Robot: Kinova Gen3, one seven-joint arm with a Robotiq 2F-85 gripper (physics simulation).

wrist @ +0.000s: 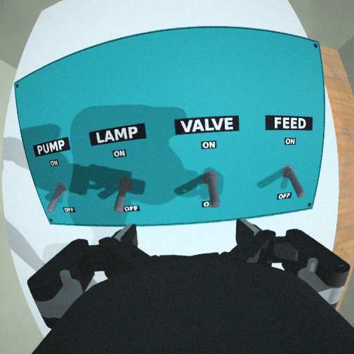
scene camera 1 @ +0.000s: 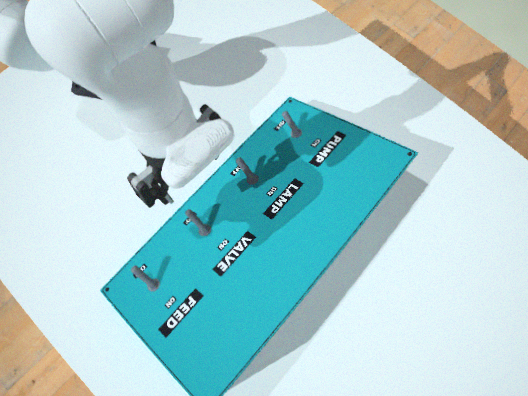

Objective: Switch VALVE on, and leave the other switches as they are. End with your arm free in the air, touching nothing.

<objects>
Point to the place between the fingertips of my gripper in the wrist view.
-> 186, 233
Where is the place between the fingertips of my gripper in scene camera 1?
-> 191, 176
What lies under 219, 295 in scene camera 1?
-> A teal panel.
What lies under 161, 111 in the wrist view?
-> A teal panel.
</objects>
